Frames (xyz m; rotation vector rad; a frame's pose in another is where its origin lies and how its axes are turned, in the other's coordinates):
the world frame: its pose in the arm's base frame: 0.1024 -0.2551 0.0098 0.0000 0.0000 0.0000
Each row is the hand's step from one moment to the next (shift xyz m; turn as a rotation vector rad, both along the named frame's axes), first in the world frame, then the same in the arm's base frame.
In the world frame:
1: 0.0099 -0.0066 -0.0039 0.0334 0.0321 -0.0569
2: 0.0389 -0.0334 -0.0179 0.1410 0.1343 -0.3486
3: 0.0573 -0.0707 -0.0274 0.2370 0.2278 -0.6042
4: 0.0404 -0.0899 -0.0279 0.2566 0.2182 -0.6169
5: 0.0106 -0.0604 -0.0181 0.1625 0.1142 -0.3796
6: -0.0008 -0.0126 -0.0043 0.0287 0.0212 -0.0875
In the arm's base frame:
1: 0.0099 -0.0066 -0.0039 0.0334 0.0321 -0.0569
2: 0.0389 -0.0334 -0.0179 0.1410 0.1343 -0.3486
3: 0.0573 -0.0707 -0.0274 0.2370 0.2278 -0.6042
4: 0.0404 -0.0899 -0.0279 0.2566 0.2182 -0.6169
5: 0.0106 -0.0604 -0.0181 0.1625 0.1142 -0.3796
6: -0.0008 -0.0126 -0.0043 0.0287 0.0212 -0.0875

